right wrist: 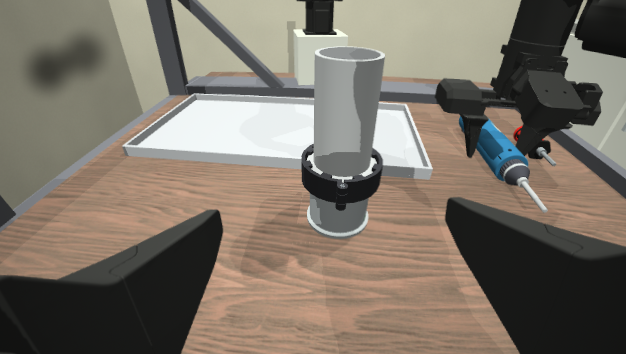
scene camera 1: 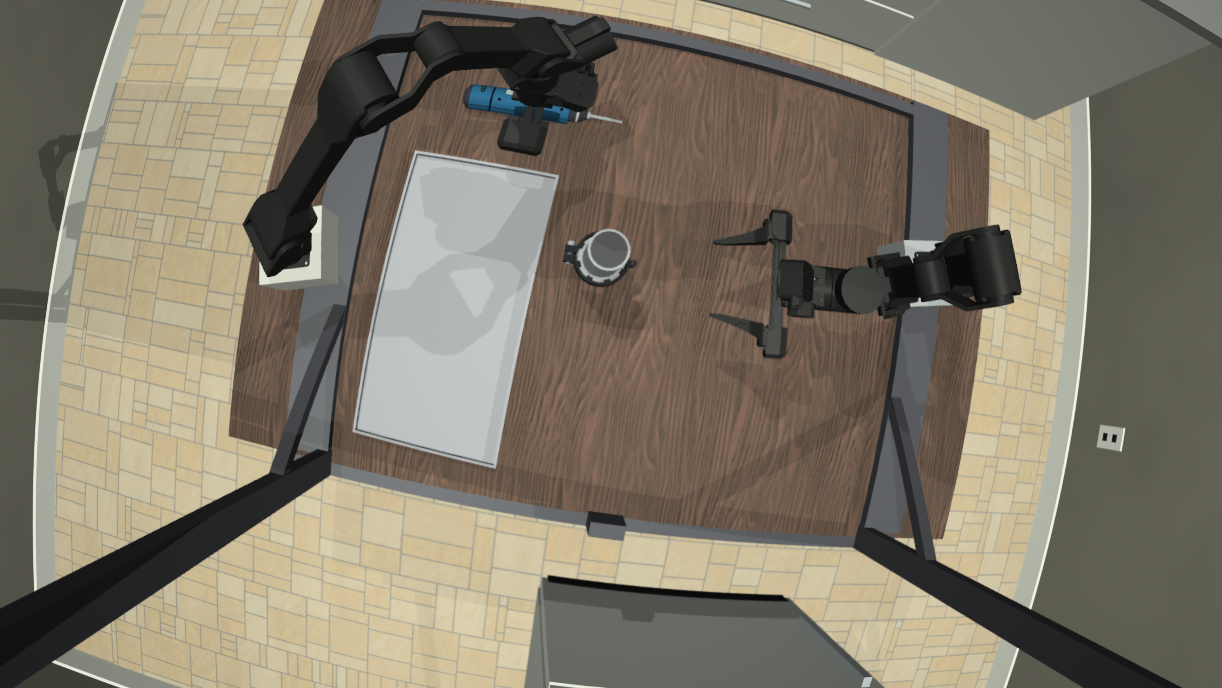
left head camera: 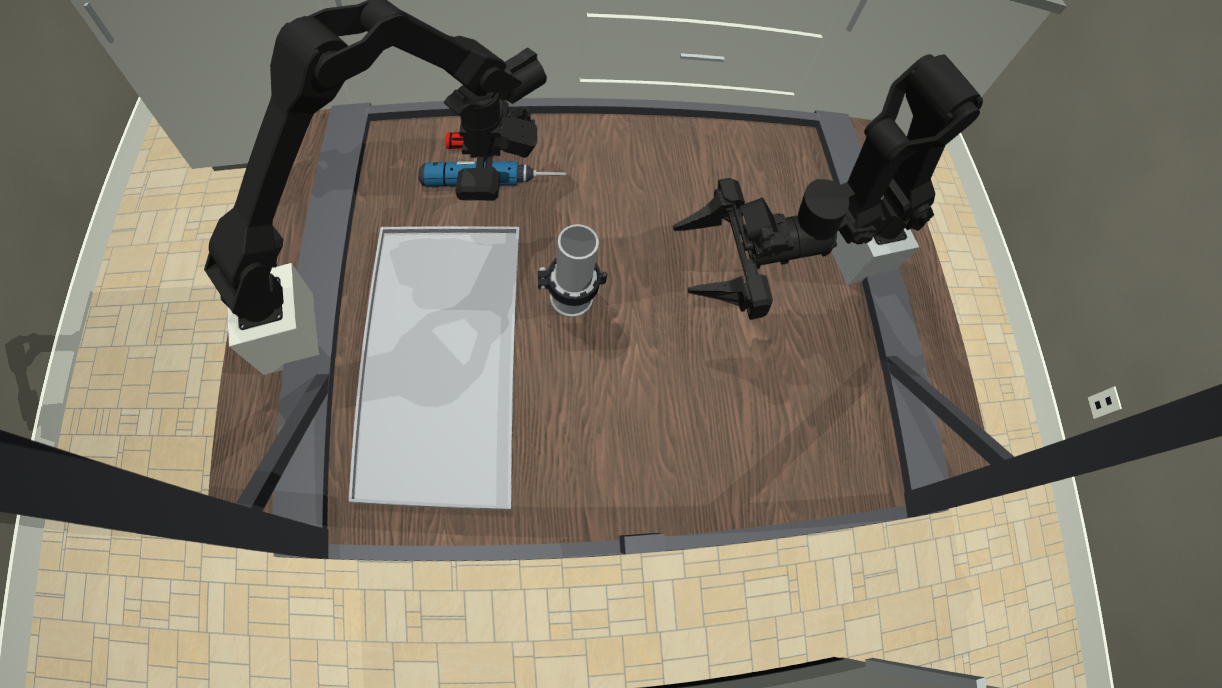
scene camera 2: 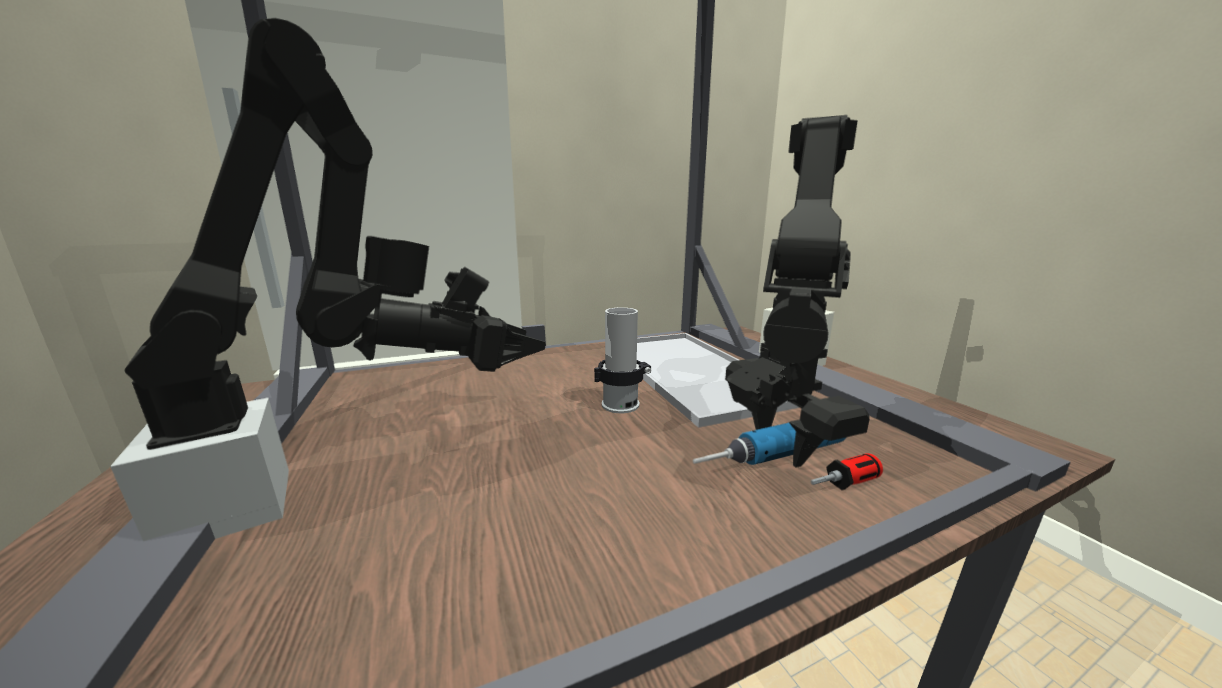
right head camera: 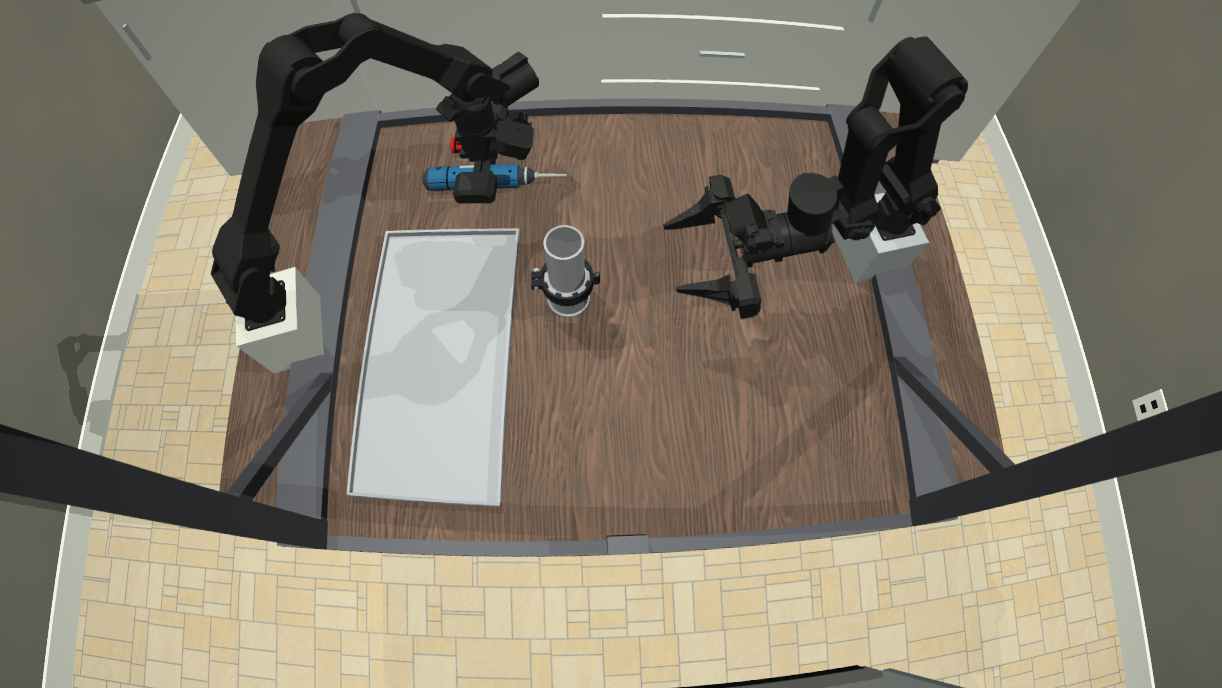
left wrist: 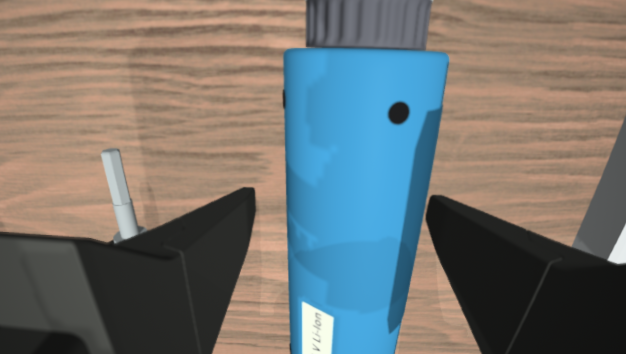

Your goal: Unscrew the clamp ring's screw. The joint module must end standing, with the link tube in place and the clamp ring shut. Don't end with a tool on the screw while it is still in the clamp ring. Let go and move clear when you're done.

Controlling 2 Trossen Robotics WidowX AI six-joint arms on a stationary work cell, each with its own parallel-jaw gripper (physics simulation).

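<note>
The grey joint module (left head camera: 571, 307) (scene camera 2: 619, 396) (right wrist: 338, 216) stands upright on the table, with the link tube (left head camera: 575, 266) (right head camera: 564, 268) (scene camera 2: 621, 337) (right wrist: 344, 110) upright in it. The black clamp ring (scene camera 2: 617, 376) (right wrist: 317, 185) looks shut around the joint; its screw (right wrist: 342, 186) shows on the side facing the right wrist camera. A blue electric screwdriver (left head camera: 509, 173) (scene camera 1: 491, 99) (left wrist: 350, 150) (right wrist: 492, 145) lies on the table, bit pointing right in the left head view. My left gripper (left wrist: 342, 203) is open, fingers on either side of its body, holding nothing. My right gripper (left head camera: 682, 258) (right head camera: 672, 258) (scene camera 1: 713, 279) is open and empty, right of the module.
A red screwdriver (left head camera: 454, 140) (scene camera 2: 866, 468) lies behind the blue one in the left head view, beside my left gripper. A shallow white tray (left head camera: 436, 452) (scene camera 2: 684, 363) (right wrist: 210, 125) lies left of the module in that view. Grey frame bars edge the table.
</note>
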